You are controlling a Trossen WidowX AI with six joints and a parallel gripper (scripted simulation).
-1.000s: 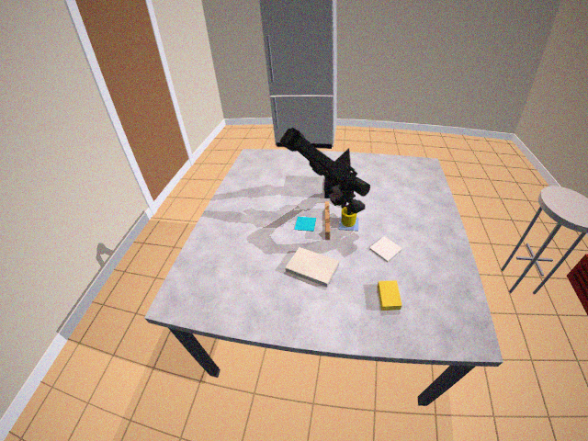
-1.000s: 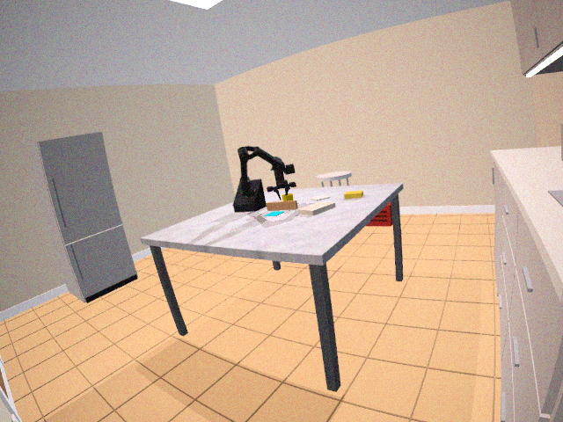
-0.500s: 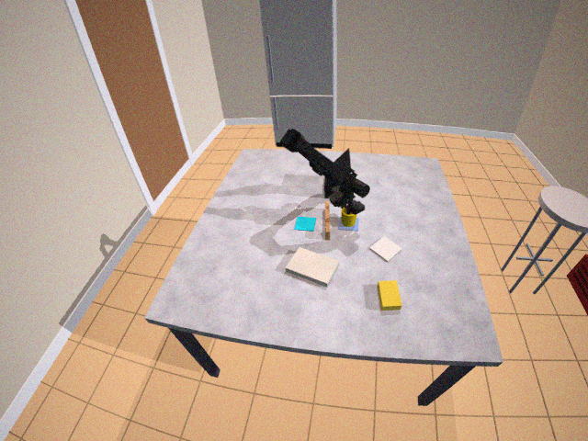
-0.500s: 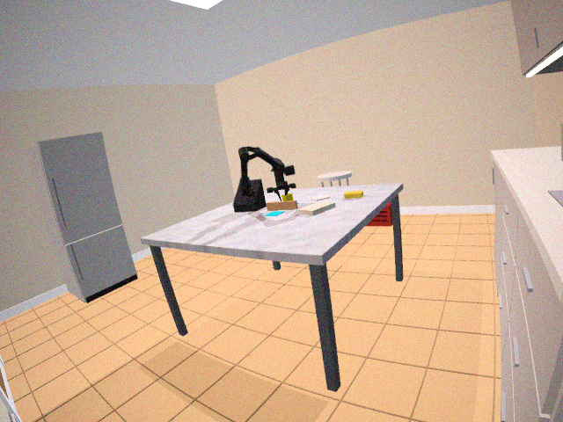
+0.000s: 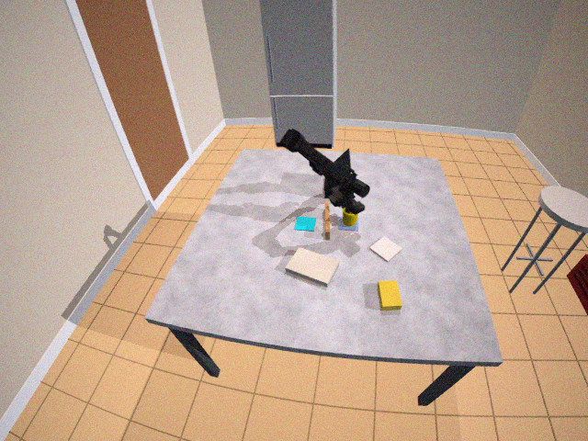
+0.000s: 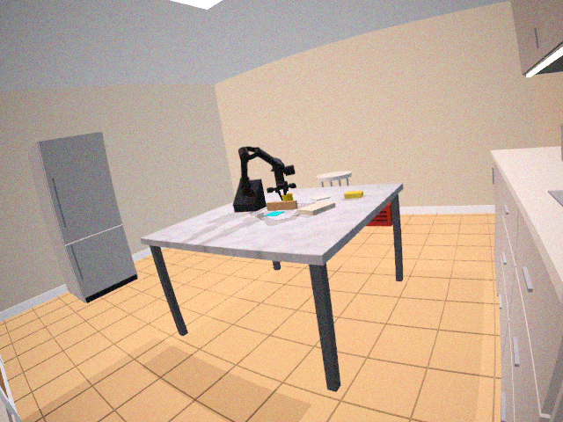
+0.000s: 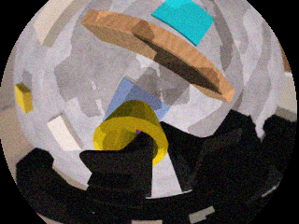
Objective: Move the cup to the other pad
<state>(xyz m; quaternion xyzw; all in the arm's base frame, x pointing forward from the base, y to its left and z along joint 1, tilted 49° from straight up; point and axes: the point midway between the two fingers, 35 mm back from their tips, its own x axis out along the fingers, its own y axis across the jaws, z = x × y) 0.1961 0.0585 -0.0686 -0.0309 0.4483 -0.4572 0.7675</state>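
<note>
The cyan pad is 18 cm to the right of my gripper tip, 7 cm ahead of it and 4 cm below it. The rest, counted from my gripper tip: yellow cup 2 cm to the left, 2 cm ahead; then wooden bar 8 cm to the right, 5 cm ahead, 2 cm below; then white tile 20 cm to the left, 15 cm ahead, 3 cm below.
</note>
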